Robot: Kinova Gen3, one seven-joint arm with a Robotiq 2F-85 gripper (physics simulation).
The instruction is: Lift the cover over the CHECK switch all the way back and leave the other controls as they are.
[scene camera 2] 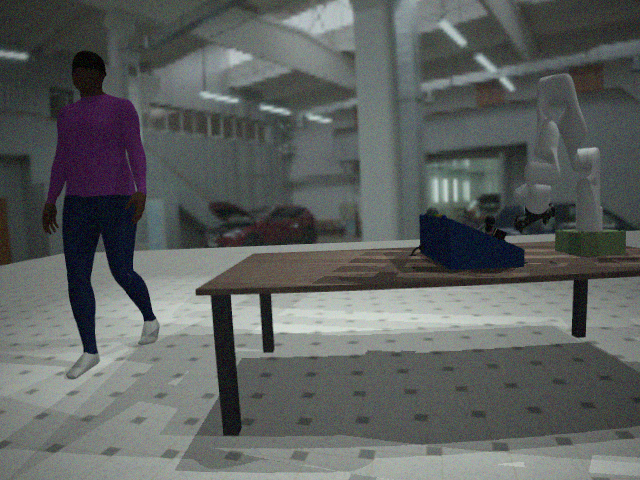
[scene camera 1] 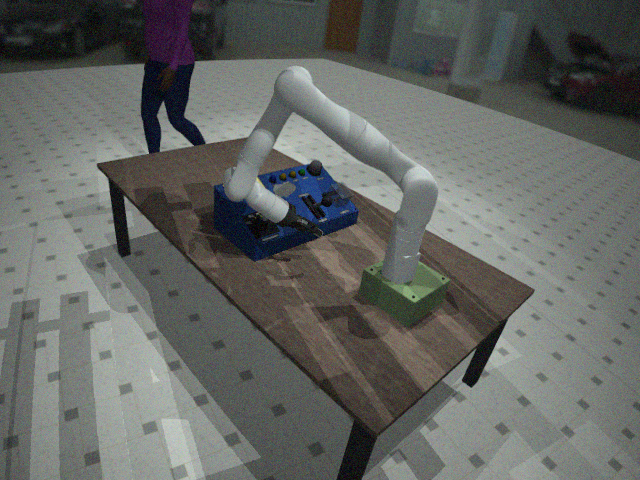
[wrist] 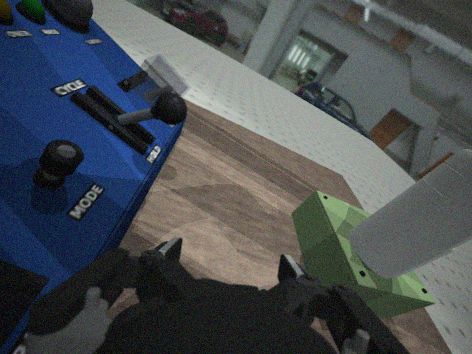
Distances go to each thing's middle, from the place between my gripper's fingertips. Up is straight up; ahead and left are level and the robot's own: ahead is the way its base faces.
Labels:
My hand is 160 mm short of the black ball-tipped lever (wrist: 170, 108), 130 mm to the left of it and 10 mm below it. Round my hand: blue control panel (scene camera 1: 234, 220): 270 mm ahead, 50 mm to the right, 20 mm below; clear hinged cover (wrist: 156, 76): 250 mm to the right, 210 mm ahead.

